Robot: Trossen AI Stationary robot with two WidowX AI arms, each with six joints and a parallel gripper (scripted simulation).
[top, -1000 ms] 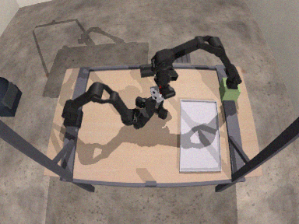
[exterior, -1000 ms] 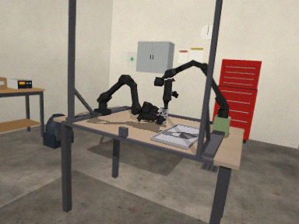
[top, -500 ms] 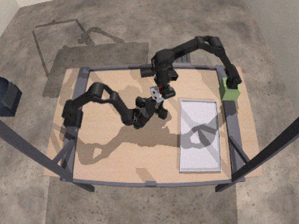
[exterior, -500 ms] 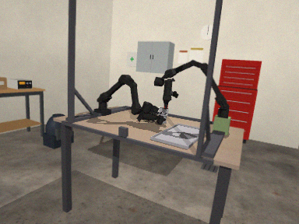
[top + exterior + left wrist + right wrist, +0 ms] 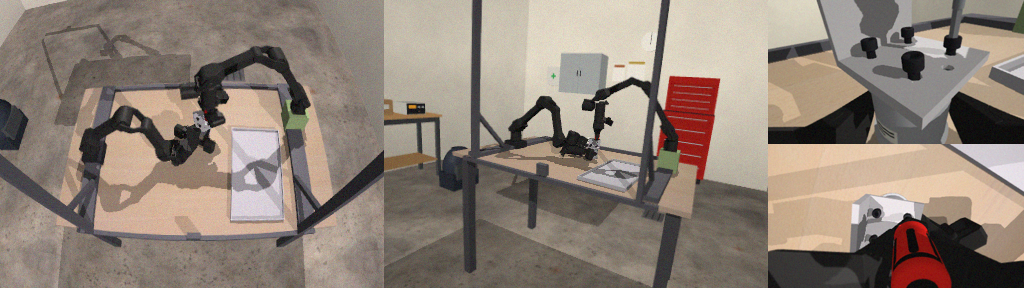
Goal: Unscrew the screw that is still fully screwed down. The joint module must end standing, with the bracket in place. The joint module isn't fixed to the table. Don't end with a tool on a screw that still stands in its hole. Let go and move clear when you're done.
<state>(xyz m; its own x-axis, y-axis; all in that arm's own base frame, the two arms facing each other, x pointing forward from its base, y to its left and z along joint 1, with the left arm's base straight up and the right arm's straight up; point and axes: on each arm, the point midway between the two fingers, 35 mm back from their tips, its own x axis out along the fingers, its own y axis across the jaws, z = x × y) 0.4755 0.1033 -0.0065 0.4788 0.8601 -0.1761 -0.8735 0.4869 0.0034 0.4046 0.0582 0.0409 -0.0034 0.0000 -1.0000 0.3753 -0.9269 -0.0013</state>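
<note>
The red screwdriver is 30 mm below my right hand. The rest, counted from my right hand: dark frame rail (280 mm ahead, 140 mm below, 10 mm to the left); joint module (120 mm below, 20 mm to the left, 10 mm ahead); l-shaped bracket (80 mm below, 20 mm to the left, 20 mm ahead).
Now: left hand 20 mm short of the joint module, 20 mm to the left of it and 10 mm above it. Round my left hand: red screwdriver 10 mm ahead, 40 mm to the right, 90 mm above; dark frame rail 280 mm ahead, 30 mm to the right, 30 mm below; l-shaped bracket 20 mm ahead, 20 mm to the right, 40 mm above.
</note>
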